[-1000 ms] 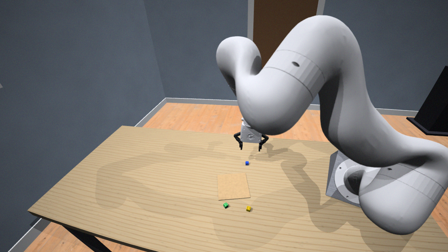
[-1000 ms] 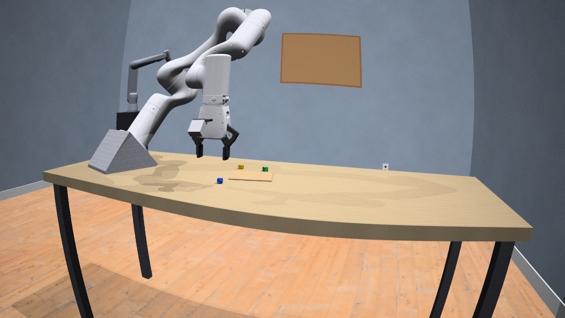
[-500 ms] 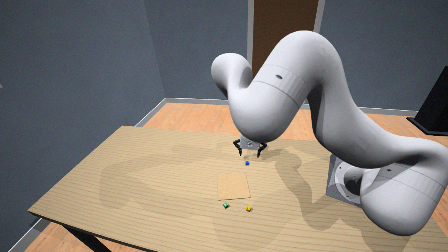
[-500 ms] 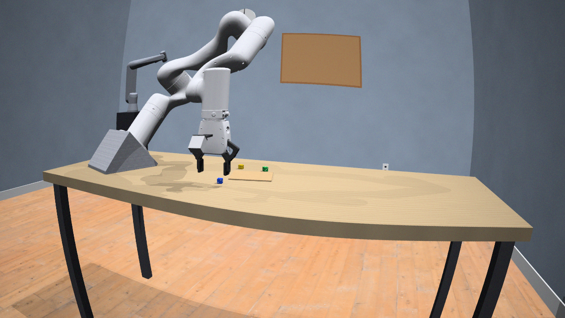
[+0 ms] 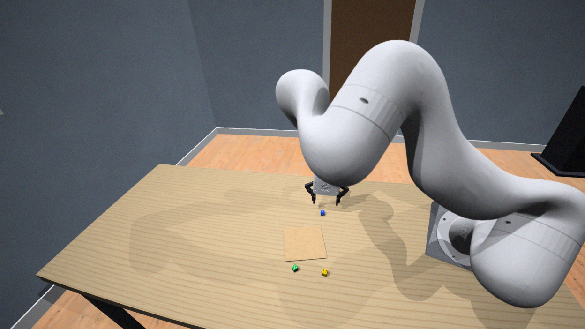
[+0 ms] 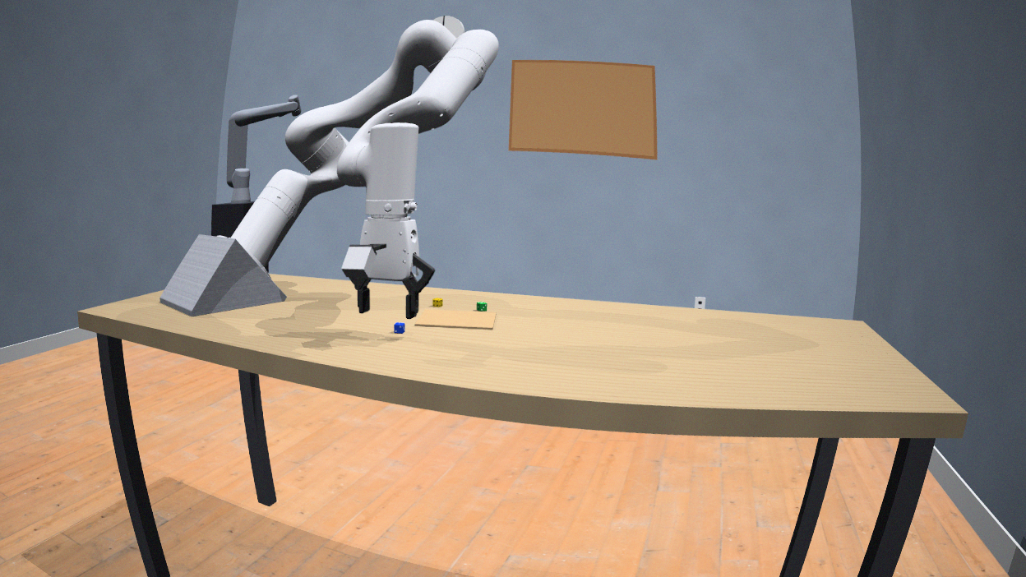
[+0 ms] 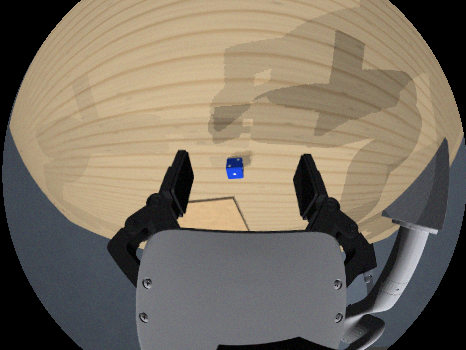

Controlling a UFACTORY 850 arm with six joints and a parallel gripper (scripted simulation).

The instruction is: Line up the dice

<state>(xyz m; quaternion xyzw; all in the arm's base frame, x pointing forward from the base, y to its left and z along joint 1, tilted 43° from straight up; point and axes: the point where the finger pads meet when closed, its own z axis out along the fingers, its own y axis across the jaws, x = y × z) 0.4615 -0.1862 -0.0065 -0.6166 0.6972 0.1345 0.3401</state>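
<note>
Right now my hand is 10 mm short of the blue die, 30 mm to the right of it and 40 mm above it. Round my hand: yellow die (20 mm behind, 290 mm to the left, 40 mm below); then tan mat (60 mm ahead, 180 mm to the left, 40 mm below); then green die (80 mm ahead, 290 mm to the left, 40 mm below).
</note>
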